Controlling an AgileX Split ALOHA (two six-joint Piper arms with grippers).
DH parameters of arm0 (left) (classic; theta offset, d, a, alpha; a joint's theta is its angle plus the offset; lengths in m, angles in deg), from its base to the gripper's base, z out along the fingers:
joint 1: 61.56 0.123 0 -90
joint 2: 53.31 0 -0.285 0
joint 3: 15.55 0 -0.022 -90
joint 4: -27.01 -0.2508 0 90
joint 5: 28.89 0 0.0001 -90
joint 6: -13.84 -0.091 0 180
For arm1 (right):
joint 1: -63.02 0.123 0 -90
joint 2: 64.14 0 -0.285 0
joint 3: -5.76 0 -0.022 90
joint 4: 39.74 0.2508 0 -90
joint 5: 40.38 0 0.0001 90
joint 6: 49.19 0.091 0 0
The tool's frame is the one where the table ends.
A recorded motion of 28 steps. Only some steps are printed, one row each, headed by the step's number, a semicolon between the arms.
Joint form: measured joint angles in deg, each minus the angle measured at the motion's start. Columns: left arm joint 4, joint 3, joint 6, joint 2, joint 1, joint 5; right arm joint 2, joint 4, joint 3, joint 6, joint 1, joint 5.
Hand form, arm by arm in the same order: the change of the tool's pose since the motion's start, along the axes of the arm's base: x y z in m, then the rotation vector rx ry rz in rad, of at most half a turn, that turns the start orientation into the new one. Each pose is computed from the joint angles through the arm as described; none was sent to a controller.
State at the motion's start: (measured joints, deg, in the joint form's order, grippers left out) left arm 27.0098 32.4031 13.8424 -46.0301 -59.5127 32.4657; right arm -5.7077 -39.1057 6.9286 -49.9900 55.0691 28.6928
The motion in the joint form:
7: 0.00 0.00 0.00 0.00 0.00 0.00; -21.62 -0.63 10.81 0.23 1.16 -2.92
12: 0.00 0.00 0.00 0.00 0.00 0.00; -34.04 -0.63 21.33 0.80 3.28 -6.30
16: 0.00 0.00 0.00 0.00 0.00 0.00; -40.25 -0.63 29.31 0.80 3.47 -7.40
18: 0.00 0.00 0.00 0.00 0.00 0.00; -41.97 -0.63 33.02 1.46 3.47 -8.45
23: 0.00 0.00 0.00 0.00 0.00 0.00; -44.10 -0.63 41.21 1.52 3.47 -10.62
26: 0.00 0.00 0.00 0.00 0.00 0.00; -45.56 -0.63 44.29 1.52 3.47 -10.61
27: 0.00 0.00 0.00 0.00 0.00 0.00; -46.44 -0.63 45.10 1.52 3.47 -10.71
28: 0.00 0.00 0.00 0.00 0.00 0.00; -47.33 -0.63 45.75 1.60 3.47 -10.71
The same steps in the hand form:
7: 0.0000 0.0000 0.0000 0.0000 0.0000 0.0000; -0.0976 0.0133 -0.0177 -0.0360 -0.2369 0.0114
12: 0.0000 0.0000 0.0000 0.0000 0.0000 0.0000; -0.1317 0.0171 -0.0573 -0.0327 -0.3301 0.0428
16: 0.0000 0.0000 0.0000 0.0000 0.0000 0.0000; -0.1375 0.0176 -0.0924 -0.0310 -0.3186 0.0461
18: 0.0000 0.0000 0.0000 0.0000 0.0000 0.0000; -0.1344 0.0173 -0.1081 -0.0193 -0.3032 0.0403
23: 0.0000 0.0000 0.0000 0.0000 0.0000 0.0000; -0.1221 0.0163 -0.1440 -0.0118 -0.2358 0.0396
26: 0.0000 0.0000 0.0000 0.0000 0.0000 0.0000; -0.1206 0.0162 -0.1590 -0.0090 -0.2074 0.0394
27: 0.0000 0.0000 0.0000 0.0000 0.0000 0.0000; -0.1216 0.0163 -0.1628 -0.0093 -0.2104 0.0394
28: 0.0000 0.0000 0.0000 0.0000 0.0000 0.0000; -0.1230 0.0164 -0.1659 -0.0085 -0.2147 0.0387

